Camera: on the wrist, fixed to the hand. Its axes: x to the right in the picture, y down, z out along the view.
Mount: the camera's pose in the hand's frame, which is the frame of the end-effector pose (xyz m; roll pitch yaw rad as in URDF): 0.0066 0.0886 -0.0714 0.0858 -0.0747 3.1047
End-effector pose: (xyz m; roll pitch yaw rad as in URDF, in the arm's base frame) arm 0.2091 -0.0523 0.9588 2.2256 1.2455 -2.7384
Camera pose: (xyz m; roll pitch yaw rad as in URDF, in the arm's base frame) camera 0.1091 -0.0979 0.9889 -2.3674 -1.2199 0.6429
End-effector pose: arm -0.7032 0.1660 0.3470 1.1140 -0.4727 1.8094
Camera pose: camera -0.7997 0.1261 0.3928 -1.0060 0.4061 -1.2769
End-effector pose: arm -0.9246 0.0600 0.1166 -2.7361 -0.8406 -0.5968
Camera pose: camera -1.0014 -0.0203 0.1420 2.8261 0.9238 2.5520
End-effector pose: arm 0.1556 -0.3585 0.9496 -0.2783 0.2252 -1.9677
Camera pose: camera 0.2216 -0.3706 0.8575 0.3775 -0.2865 1.1156
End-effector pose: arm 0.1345 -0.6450 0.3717 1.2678 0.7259 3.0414
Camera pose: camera 0.0783 -0.7344 0.4146 -1.2416 -0.7816 -0.0152
